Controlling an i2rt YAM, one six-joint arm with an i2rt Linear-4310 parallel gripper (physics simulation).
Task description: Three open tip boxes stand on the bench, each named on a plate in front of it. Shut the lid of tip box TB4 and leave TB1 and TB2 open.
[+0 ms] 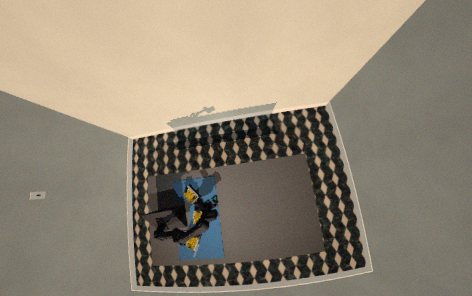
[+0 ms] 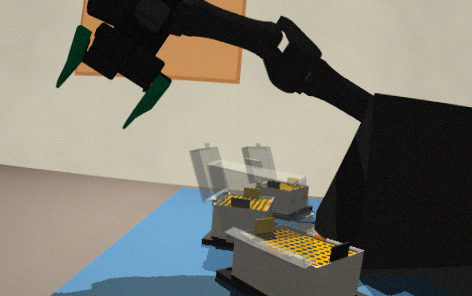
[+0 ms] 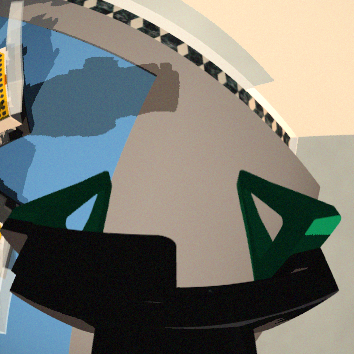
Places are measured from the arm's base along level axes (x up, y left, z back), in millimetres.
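Pixels of known places: gripper, fingertip midpoint: (image 1: 212, 197) (image 2: 90, 106) (image 3: 173, 177); arm's base, link origin: (image 1: 162, 223) (image 2: 427, 177).
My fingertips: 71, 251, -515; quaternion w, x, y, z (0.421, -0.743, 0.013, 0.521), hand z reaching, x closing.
For each thing: its top centre in the pictures, then the offset to it from my fingertips, as dx, dy, dz. "*": a spot on its surface instead. Level surfaces: height alone.
- middle box's clear lid, surface spot: (image 2: 204, 170) * -88, -200, +105
- far box's lid, surface spot: (image 2: 259, 157) * -77, -474, +182
- blue mat, surface height: dx -195
- grey-brown bench top, surface height: dx -198
Three grey tip boxes with yellow racks stand in a row: a near one (image 2: 297, 260) (image 1: 190, 194) (image 3: 3, 95), a middle one (image 2: 235, 220) (image 1: 197, 216) and a far one (image 2: 287, 197) (image 1: 192, 244). The middle box's clear lid (image 2: 204, 170) and the far box's lid (image 2: 259, 157) stand raised. The near box's clear lid (image 3: 16, 65) also stands up along one side. The name plates cannot be read, so I cannot tell which box is TB4. My gripper (image 1: 215, 199) (image 2: 91, 107) (image 3: 173, 177) is open and empty, high above the bench and apart from the boxes.
The boxes stand on a blue mat (image 1: 212, 245) (image 2: 125, 250) (image 3: 120, 130) on the grey-brown bench top (image 1: 270, 210) (image 3: 175, 140). The dark arm base (image 2: 400, 190) rises beside the boxes. An orange board (image 2: 210, 60) hangs on the wall behind the arm.
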